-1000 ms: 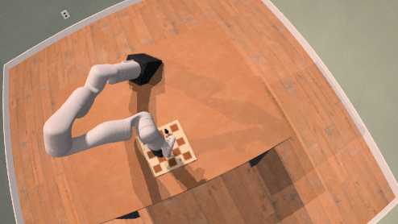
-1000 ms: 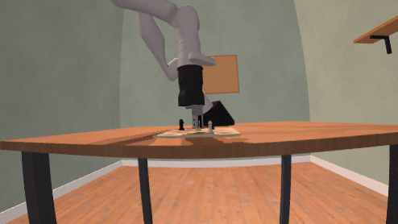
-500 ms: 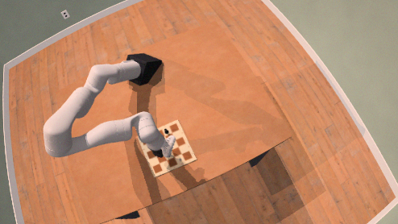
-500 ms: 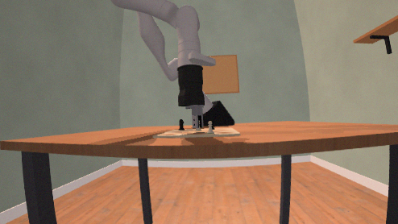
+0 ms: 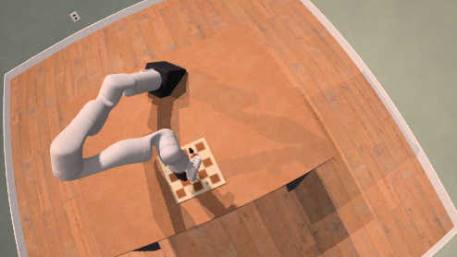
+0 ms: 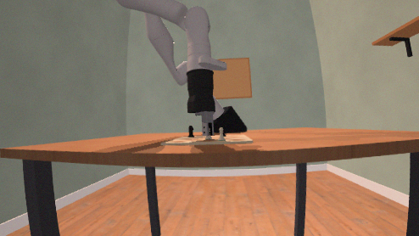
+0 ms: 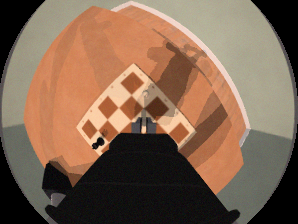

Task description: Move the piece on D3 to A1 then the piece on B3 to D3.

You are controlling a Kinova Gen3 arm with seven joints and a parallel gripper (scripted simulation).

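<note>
Right now the chessboard is 40 mm behind my hand, 10 mm to the left of it and 30 mm below it.
</note>
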